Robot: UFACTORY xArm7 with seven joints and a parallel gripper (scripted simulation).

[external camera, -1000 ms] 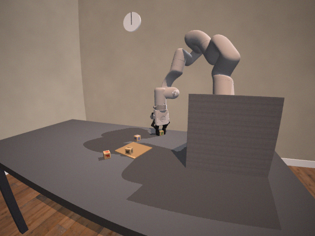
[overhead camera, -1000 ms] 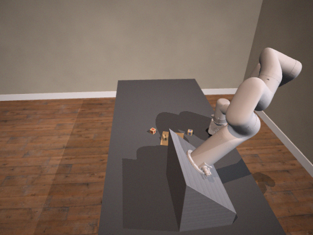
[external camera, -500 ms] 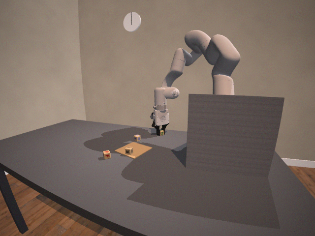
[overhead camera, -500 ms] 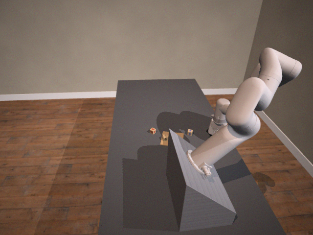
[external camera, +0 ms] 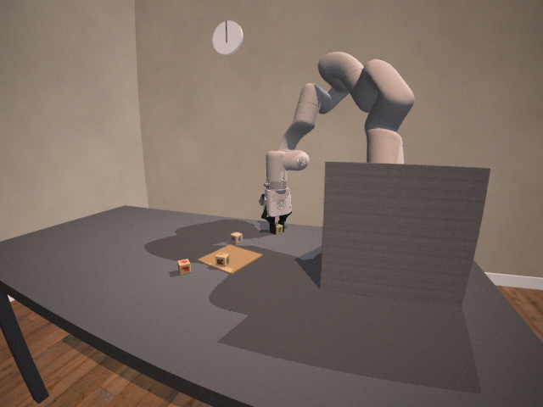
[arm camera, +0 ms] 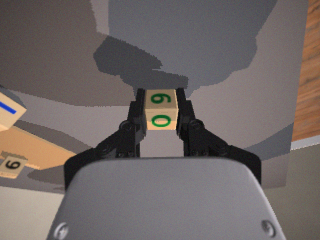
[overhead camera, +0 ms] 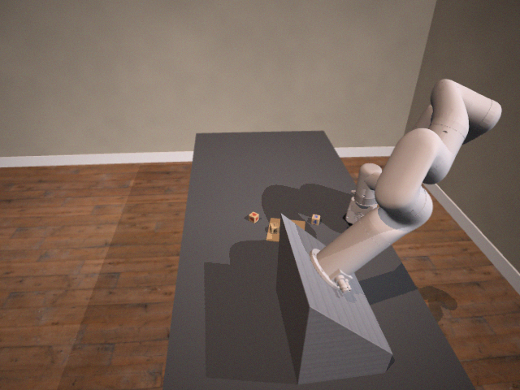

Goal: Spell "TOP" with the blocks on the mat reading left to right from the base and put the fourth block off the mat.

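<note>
The tan mat is 250 mm to the left of my hand, 100 mm ahead of it and 20 mm below it. The rest, counted from my hand: blue-lettered block (120 mm to the left, 120 mm ahead, 10 mm below).
</note>
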